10 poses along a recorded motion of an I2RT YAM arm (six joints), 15 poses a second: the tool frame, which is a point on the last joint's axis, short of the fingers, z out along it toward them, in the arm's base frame.
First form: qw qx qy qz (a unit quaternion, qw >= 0); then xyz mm.
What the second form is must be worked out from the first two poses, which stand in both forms.
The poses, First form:
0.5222 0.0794 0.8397 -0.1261 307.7 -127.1 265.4
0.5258 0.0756 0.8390 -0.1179 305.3 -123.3 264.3
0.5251 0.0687 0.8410 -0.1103 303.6 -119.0 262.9
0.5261 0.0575 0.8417 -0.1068 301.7 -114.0 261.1
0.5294 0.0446 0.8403 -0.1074 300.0 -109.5 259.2
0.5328 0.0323 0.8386 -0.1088 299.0 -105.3 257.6
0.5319 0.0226 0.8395 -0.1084 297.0 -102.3 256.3
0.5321 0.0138 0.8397 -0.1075 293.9 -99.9 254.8
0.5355 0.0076 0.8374 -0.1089 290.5 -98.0 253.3
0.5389 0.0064 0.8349 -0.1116 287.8 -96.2 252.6
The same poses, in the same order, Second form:
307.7 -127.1 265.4 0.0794 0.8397 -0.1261 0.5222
305.3 -123.3 264.3 0.0756 0.8390 -0.1179 0.5258
303.6 -119.0 262.9 0.0687 0.8410 -0.1103 0.5251
301.7 -114.0 261.1 0.0575 0.8417 -0.1068 0.5261
300.0 -109.5 259.2 0.0446 0.8403 -0.1074 0.5294
299.0 -105.3 257.6 0.0323 0.8386 -0.1088 0.5328
297.0 -102.3 256.3 0.0226 0.8395 -0.1084 0.5319
293.9 -99.9 254.8 0.0138 0.8397 -0.1075 0.5321
290.5 -98.0 253.3 0.0076 0.8374 -0.1089 0.5355
287.8 -96.2 252.6 0.0064 0.8349 -0.1116 0.5389

